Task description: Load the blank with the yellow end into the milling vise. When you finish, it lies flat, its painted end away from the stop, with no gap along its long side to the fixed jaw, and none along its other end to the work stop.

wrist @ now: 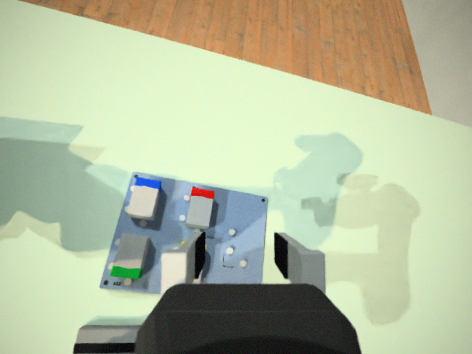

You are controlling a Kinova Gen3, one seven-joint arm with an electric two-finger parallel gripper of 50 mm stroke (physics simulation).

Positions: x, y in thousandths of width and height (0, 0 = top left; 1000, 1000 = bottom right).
Scene:
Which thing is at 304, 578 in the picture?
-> A blue-ended blank.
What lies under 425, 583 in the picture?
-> A red-ended blank.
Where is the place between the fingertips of my gripper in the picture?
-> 507, 699

